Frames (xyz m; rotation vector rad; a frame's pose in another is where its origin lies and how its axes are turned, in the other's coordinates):
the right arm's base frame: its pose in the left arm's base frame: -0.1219 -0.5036 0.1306 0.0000 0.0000 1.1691
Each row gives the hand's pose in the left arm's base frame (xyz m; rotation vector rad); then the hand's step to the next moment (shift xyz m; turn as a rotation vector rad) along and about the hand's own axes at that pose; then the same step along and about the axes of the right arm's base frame.
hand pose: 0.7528 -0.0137 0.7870 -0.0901 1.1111 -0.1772
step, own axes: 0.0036 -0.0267 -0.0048 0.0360 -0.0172 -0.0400
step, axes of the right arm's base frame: -0.0268 -0.0056 -0.0010 -0.0297 0.0113 -0.0467
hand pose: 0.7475 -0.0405 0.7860 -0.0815 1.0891 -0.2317
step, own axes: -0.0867 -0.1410 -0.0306 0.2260 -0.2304 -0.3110
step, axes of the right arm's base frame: -0.1405 0.0338 0.0864 -0.3214 0.0907 -0.2989
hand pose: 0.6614 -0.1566 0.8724 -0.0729 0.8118 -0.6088
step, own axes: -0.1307 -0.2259 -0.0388 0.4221 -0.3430 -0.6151
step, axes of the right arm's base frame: -0.1818 0.1455 0.1240 -0.5215 0.1832 -0.6072
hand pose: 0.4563 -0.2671 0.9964 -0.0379 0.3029 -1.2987
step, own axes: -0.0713 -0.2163 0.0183 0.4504 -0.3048 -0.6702
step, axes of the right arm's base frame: -0.0789 0.2011 0.0744 -0.5180 0.1528 -0.6732
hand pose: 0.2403 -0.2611 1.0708 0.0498 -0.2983 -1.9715
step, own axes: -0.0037 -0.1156 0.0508 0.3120 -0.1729 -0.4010
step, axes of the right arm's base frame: 0.0089 0.1241 0.0220 -0.3522 0.0832 -0.3963
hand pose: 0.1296 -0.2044 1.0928 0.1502 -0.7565 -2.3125
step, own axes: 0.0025 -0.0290 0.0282 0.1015 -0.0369 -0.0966
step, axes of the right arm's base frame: 0.0161 0.0365 0.0073 -0.1098 0.0280 -0.0902
